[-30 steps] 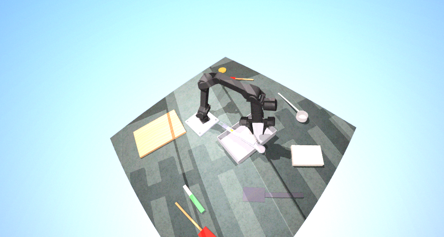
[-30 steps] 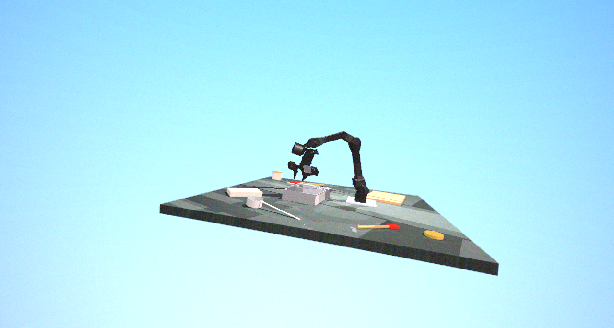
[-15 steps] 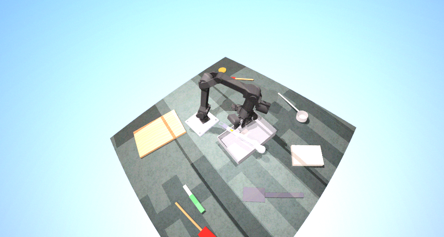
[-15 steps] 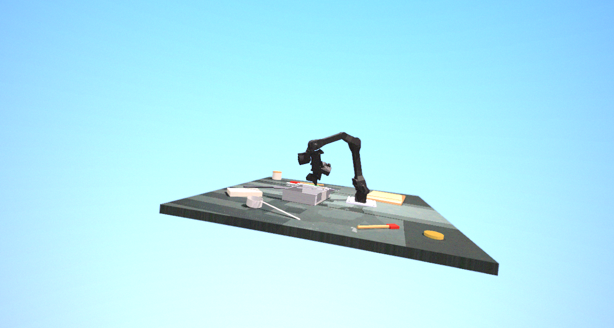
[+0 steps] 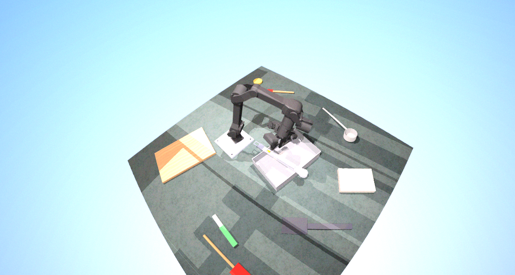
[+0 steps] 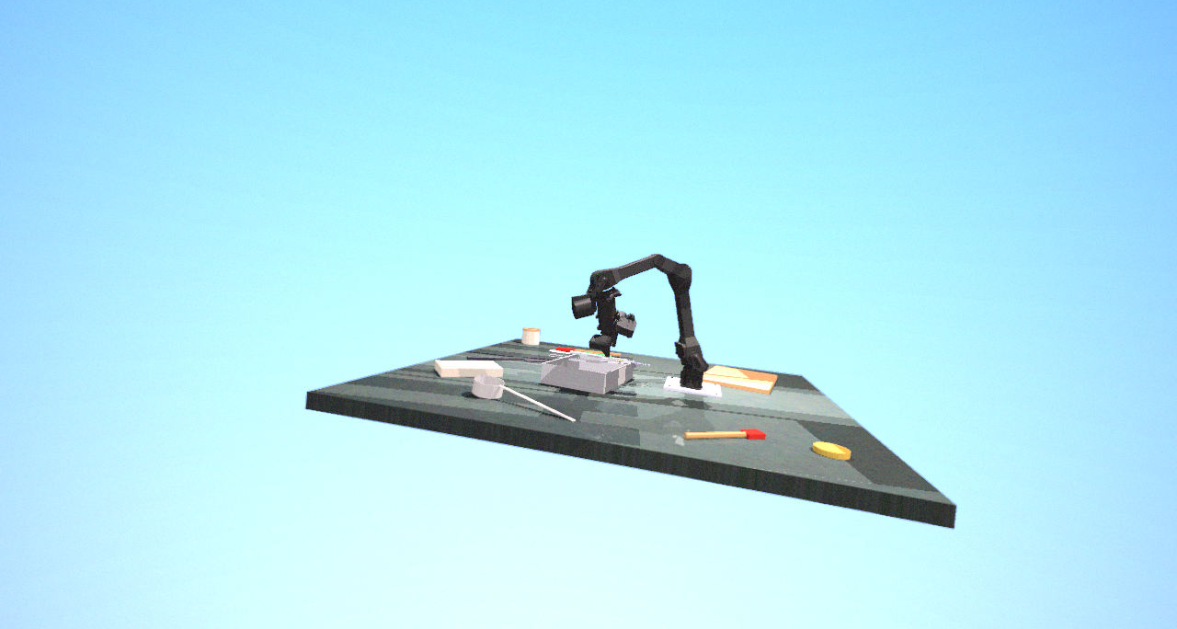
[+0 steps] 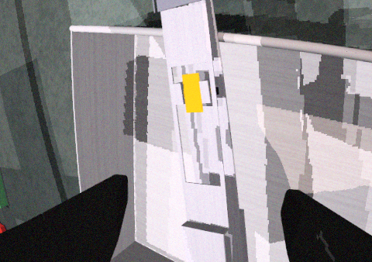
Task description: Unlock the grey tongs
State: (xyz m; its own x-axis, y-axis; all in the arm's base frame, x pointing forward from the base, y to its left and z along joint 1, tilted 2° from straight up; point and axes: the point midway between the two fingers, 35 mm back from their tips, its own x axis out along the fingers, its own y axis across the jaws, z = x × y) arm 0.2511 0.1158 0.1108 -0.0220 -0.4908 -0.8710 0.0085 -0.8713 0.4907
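Right now the yellow lock piece is 2 cm behind my gripper tip, 2 cm to the right of it and 3 cm below it. From my gripper tip the other things lie so: dark spatula: 39 cm ahead, 9 cm to the right, 9 cm below; then grey roasting tin: 5 cm ahead, 4 cm to the left, 7 cm below; then white block: 37 cm ahead, 23 cm to the left, 8 cm below.
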